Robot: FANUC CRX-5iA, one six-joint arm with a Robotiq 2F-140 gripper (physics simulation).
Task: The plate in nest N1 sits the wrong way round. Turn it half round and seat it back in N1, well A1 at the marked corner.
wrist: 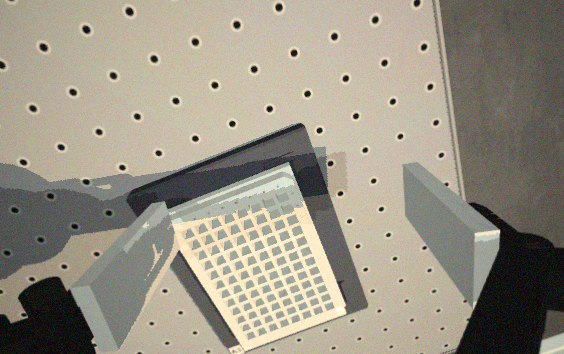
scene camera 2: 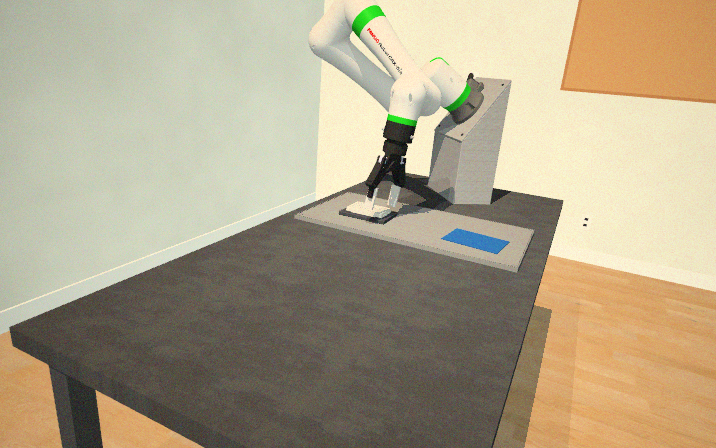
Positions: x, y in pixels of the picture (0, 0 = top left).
Scene:
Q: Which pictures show the gripper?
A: The wrist view and scene camera 2: all of them.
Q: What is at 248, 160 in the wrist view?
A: A dark nest.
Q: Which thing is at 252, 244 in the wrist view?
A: A well plate.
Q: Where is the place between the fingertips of the gripper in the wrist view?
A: At 284, 208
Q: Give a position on a blue rectangle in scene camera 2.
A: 482, 242

